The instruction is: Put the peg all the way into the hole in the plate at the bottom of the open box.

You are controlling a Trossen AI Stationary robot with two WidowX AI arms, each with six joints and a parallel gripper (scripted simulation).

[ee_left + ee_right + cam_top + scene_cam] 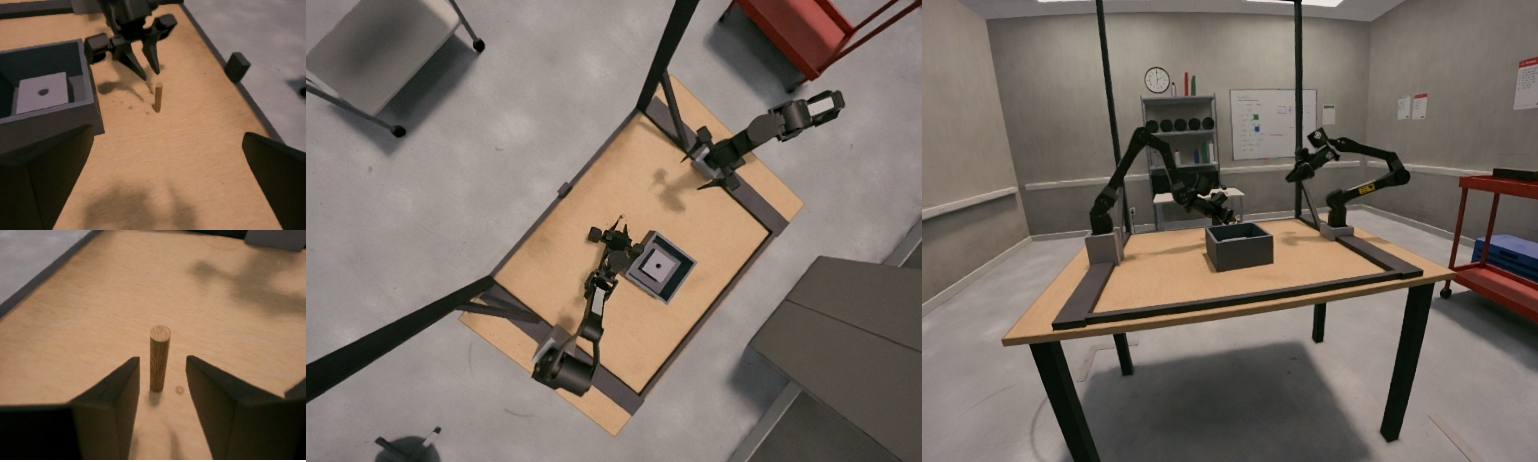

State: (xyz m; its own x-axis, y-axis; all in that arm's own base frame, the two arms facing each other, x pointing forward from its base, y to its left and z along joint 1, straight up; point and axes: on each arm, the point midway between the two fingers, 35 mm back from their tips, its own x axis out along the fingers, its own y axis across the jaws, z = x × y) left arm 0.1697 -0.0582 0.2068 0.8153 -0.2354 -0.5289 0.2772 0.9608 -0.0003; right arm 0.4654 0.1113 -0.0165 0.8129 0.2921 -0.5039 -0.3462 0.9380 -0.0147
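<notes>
Right now the wooden peg is 2 cm behind my right hand, 5 cm to the left of it and 6 cm below it. Also, from my right hand: dark frame strip: 50 cm ahead, 1 cm to the right, 9 cm below; light grey plate: 20 cm ahead, 6 cm below; box: 20 cm ahead, 7 cm below.
</notes>
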